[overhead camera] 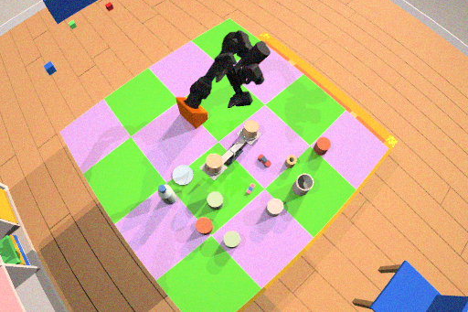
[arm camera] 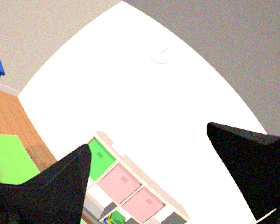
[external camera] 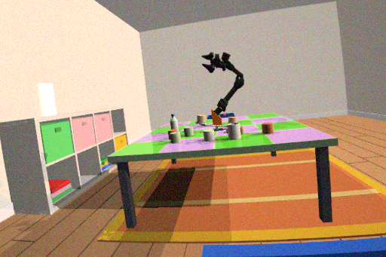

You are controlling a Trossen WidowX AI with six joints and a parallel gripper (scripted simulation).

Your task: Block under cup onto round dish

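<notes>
Now: the tan cup 52 cm below my gripper tip, 21 cm to the left of it and 3 cm behind it. The rest, counted from my gripper tip: toy car: 57 cm below, 14 cm to the left, 12 cm ahead; grey block: 54 cm below, 19 cm to the left, 3 cm behind; small grey balance: 56 cm below, 6 cm to the left, 2 cm behind.
</notes>
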